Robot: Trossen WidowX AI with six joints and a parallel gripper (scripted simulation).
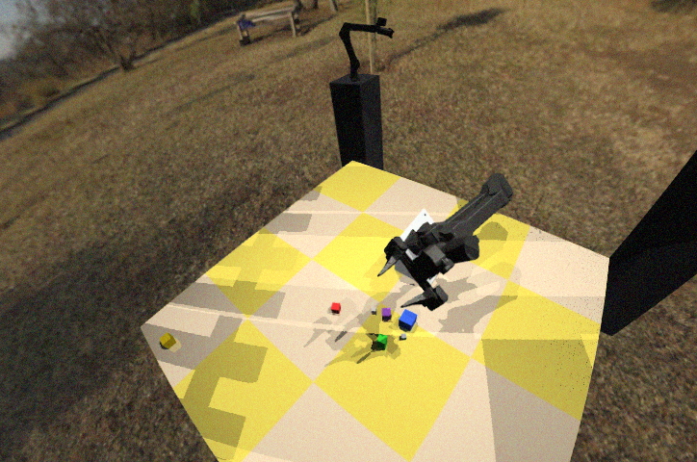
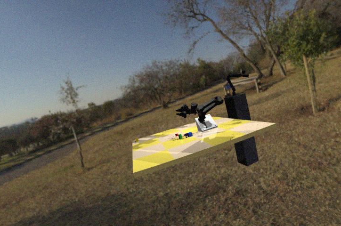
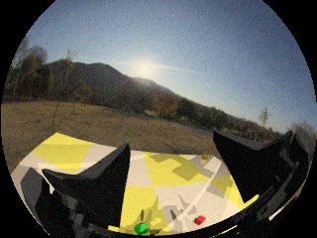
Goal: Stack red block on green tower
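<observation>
My gripper tip is 280 mm above the red block and 200 mm to the left of it. The rest, counted from my gripper tip: yellow block 610 mm to the right, 440 mm ahead, 280 mm below; blue block 270 mm below, 80 mm behind, 20 mm to the left; purple block 280 mm below, 70 mm behind, 50 mm to the right.
</observation>
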